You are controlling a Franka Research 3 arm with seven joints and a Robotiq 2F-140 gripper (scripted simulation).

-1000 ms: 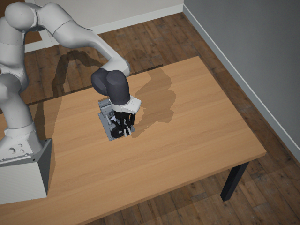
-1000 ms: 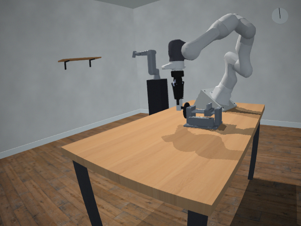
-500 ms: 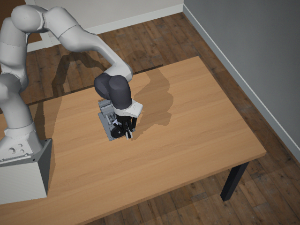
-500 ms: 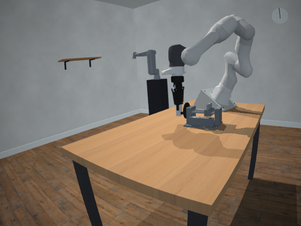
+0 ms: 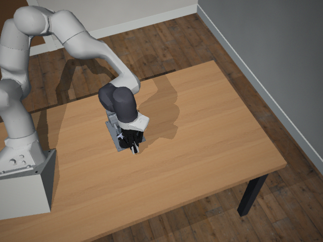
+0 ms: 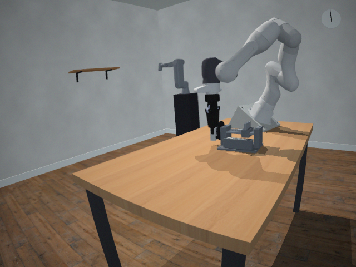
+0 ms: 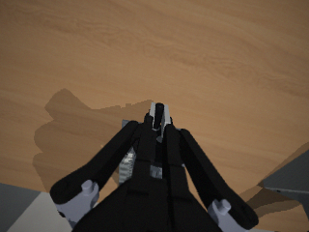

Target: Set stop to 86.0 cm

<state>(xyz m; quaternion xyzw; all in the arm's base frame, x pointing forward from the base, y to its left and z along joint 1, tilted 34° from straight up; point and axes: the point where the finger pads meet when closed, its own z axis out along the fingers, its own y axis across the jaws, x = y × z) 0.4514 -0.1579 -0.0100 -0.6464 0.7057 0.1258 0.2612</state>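
Right now the black handwheel is 2 cm to the left of my hand and 1 cm below it. From my hand the other things lie so: sliding stop block: 18 cm to the left, 3 cm above.
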